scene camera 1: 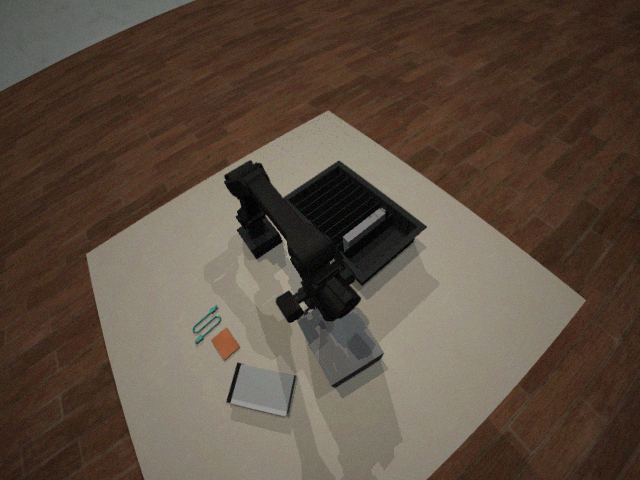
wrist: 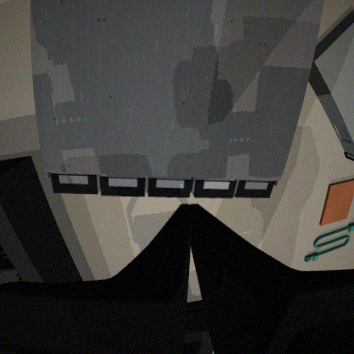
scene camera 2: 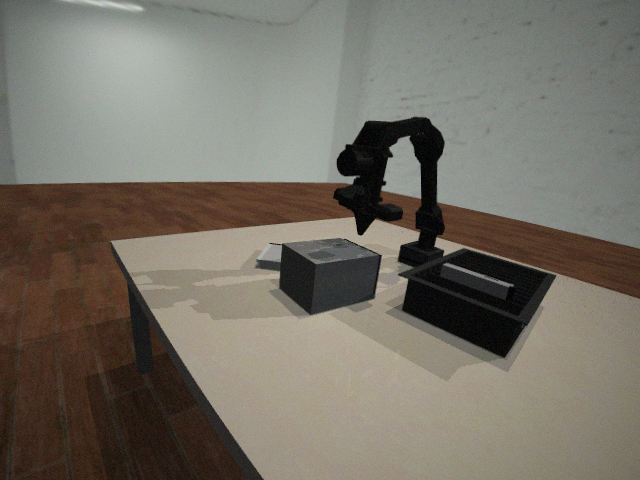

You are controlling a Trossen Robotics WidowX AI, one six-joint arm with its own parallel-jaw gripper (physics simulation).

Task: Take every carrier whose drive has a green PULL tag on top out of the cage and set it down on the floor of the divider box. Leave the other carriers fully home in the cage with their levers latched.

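Seen in the pictures: gripper, fingertip midpoint: (wrist: 188,211) (scene camera 2: 360,235); arm's base, origin of the base link: (scene camera 1: 256,228) (scene camera 2: 425,247).
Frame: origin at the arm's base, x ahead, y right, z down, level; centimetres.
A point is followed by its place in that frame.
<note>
The cage (scene camera 1: 338,364) {x 52.6, y 2.9, z -5.9 cm} (scene camera 2: 341,284) {x 49.4, y -8.3, z 0.0 cm} (wrist: 125,95) {x 42.9, y -4.2, z -5.8 cm} is a grey metal box. In the wrist view several dark carrier fronts (wrist: 123,189) {x 37.5, y -4.9, z -5.5 cm} with pale windows line its near edge. No green tag shows on them; the drives' tops are hidden under the cage top. The black divider box (scene camera 1: 381,197) {x 18.7, y -39.9, z -3.1 cm} (scene camera 2: 460,315) {x 35.6, y -30.4, z 1.2 cm} (wrist: 35,220) {x 30.1, y -16.6, z 2.4 cm} has thin parallel dividers and a wider open bay. A pale grey carrier (scene camera 1: 364,228) {x 25.8, y -26.6, z -4.9 cm} (scene camera 2: 476,281) {x 26.0, y -28.6, z -3.7 cm} stands in it beside the bay; its tag cannot be made out. My gripper (scene camera 2: 363,232) {x 37.6, y -1.4, z -8.5 cm} (wrist: 188,211) {x 37.6, y -1.4, z -8.5 cm} is shut and empty, above the table and near the cage's front edge.
A pale flat tray-like piece (scene camera 1: 263,390) {x 45.4, y 23.3, z 3.4 cm} (scene camera 2: 268,256) {x 49.7, y 22.1, z 3.4 cm} with a dark edge lies beside the cage. An orange square (scene camera 1: 225,343) {x 26.8, y 27.5, z 5.5 cm} (wrist: 338,202) {x 26.8, y 27.4, z 5.6 cm} and a folded teal cable (scene camera 1: 213,308) {x 14.4, y 26.2, z 5.3 cm} (wrist: 311,258) {x 14.4, y 26.2, z 5.3 cm} lie near it. The arm's base (scene camera 1: 258,238) {x 4.0, y 1.5, z 0.0 cm} (scene camera 2: 420,253) {x 6.6, y -2.2, z 0.6 cm} stands beside the divider box.
</note>
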